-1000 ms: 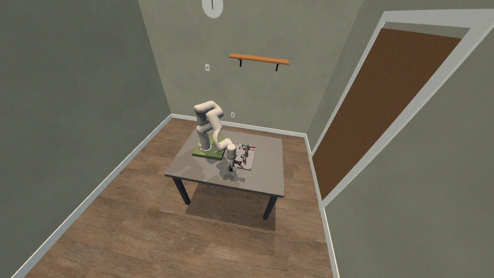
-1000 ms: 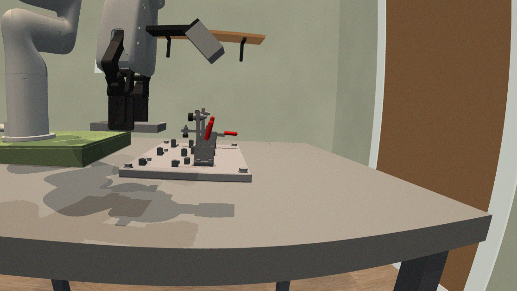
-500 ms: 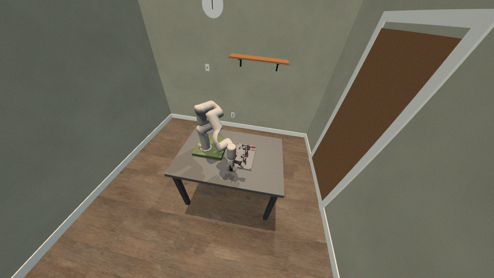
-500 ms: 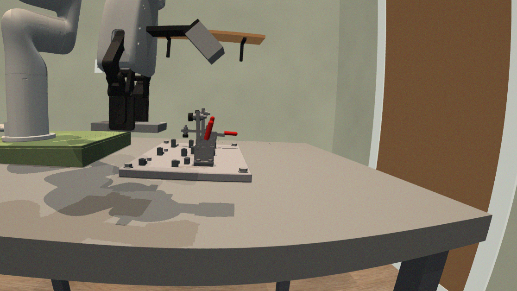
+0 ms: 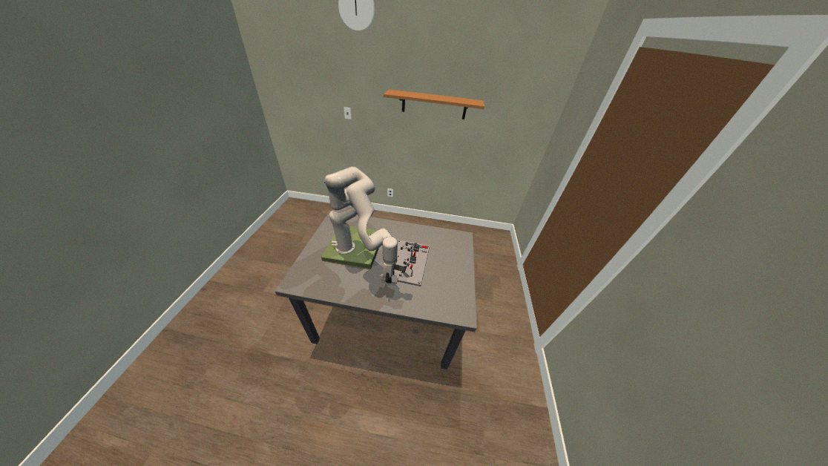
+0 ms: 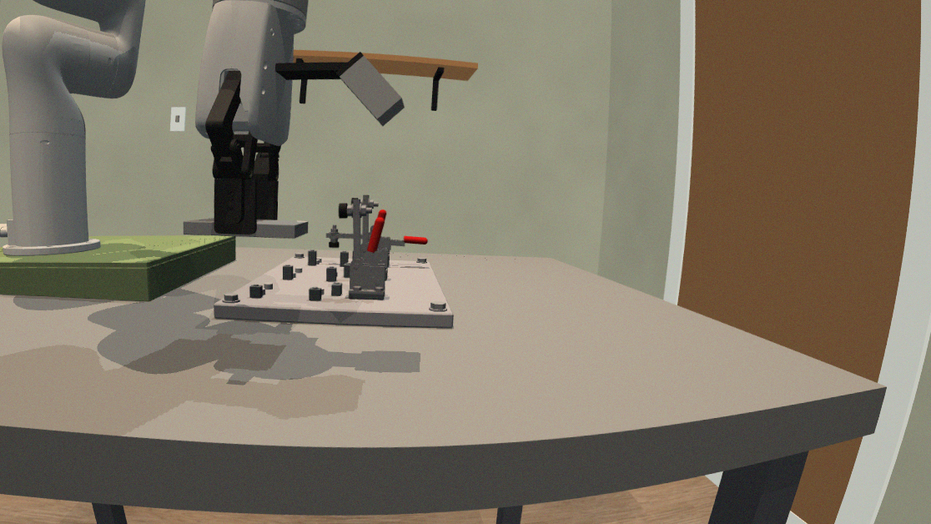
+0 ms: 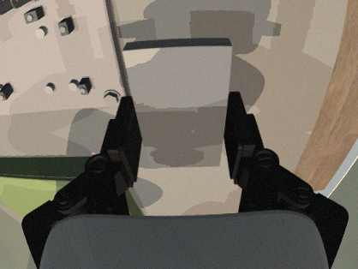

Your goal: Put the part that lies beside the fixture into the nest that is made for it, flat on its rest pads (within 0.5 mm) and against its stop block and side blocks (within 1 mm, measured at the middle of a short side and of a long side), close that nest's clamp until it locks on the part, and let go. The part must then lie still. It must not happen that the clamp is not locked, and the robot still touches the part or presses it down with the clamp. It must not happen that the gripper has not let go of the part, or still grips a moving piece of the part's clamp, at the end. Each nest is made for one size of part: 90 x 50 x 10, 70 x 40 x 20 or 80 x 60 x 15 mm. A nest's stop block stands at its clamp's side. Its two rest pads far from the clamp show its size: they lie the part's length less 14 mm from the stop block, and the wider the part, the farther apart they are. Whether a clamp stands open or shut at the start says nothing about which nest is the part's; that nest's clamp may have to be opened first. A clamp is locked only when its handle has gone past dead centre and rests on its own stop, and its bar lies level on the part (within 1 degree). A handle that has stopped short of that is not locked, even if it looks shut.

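Now: hand 23 cm to the right of the fixture plate, 10 cm above it and 8 cm short of it. From my hand the other things lie so: flat grey part 2 cm below.
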